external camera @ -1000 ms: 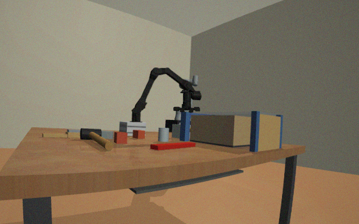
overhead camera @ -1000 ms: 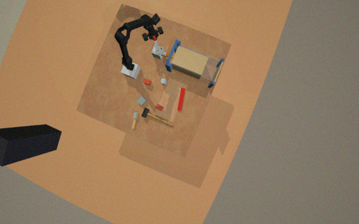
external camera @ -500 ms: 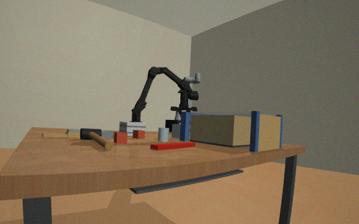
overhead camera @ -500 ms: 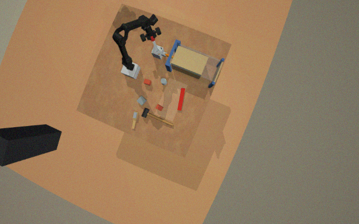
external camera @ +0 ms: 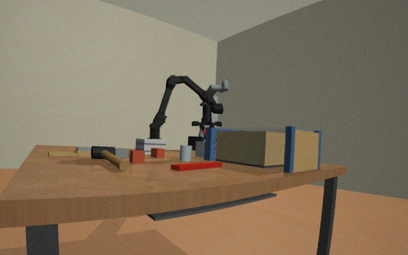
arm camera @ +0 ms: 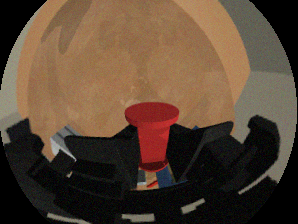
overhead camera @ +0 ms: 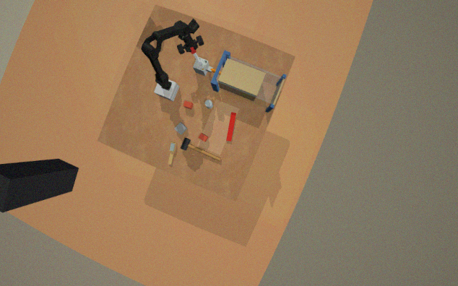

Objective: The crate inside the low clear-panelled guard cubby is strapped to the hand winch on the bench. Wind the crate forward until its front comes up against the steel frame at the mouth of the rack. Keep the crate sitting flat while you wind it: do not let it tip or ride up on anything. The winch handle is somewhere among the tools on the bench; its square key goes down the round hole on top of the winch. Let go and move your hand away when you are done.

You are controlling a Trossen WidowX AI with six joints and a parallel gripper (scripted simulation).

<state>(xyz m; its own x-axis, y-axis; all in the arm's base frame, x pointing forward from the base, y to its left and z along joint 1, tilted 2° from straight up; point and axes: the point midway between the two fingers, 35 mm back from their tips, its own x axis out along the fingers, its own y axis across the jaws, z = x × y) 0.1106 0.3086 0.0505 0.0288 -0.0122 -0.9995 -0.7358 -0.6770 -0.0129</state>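
The grey hand winch is 80 mm below my gripper tip, 70 mm to the right of it and 60 mm ahead of it. The rest, counted from my gripper tip: red knob 20 mm above; then winch handle 30 mm ahead, 20 mm to the right, 10 mm below; then clear-panelled cubby 480 mm ahead, 80 mm to the right.
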